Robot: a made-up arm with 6 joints. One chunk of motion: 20 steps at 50 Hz.
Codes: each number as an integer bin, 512 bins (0 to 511) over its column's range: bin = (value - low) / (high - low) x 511, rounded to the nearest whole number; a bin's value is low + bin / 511 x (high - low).
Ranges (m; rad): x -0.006..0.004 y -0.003..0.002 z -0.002..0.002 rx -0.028..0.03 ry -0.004..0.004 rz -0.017..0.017
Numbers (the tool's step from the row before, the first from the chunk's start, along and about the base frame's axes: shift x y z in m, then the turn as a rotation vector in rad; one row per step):
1: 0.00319 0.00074 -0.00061 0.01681 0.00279 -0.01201
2: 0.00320 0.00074 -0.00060 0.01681 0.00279 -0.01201
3: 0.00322 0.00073 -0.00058 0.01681 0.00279 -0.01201
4: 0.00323 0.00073 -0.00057 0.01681 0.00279 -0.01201
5: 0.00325 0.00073 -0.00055 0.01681 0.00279 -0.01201
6: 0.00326 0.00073 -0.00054 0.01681 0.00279 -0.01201
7: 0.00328 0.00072 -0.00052 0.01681 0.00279 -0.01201
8: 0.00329 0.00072 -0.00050 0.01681 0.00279 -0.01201
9: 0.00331 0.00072 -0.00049 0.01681 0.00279 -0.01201
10: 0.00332 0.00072 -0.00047 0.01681 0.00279 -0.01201
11: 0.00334 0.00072 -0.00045 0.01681 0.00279 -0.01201
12: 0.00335 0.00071 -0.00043 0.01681 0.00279 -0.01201
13: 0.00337 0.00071 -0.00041 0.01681 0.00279 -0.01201
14: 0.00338 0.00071 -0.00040 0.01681 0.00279 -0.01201
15: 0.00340 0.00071 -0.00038 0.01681 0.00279 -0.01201
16: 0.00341 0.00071 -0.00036 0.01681 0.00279 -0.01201
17: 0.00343 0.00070 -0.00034 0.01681 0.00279 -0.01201
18: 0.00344 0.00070 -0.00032 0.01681 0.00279 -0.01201
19: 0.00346 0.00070 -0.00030 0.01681 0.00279 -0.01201
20: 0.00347 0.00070 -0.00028 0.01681 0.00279 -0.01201
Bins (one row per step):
1: 470 382 178 395 434 75
2: 470 382 179 395 434 75
3: 471 381 181 395 434 75
4: 472 381 183 395 434 75
5: 473 381 185 395 434 75
6: 473 381 187 395 434 75
7: 474 380 189 395 434 75
8: 475 380 192 395 434 75
9: 476 380 193 395 434 75
10: 476 380 195 395 434 75
11: 477 380 198 395 434 75
12: 478 379 201 395 434 75
13: 479 379 203 395 434 75
14: 479 379 204 395 434 75
15: 480 379 207 395 434 75
16: 481 379 210 395 434 75
17: 482 378 212 395 434 75
18: 482 378 215 395 434 75
19: 483 378 217 395 434 75
20: 484 378 220 395 434 75

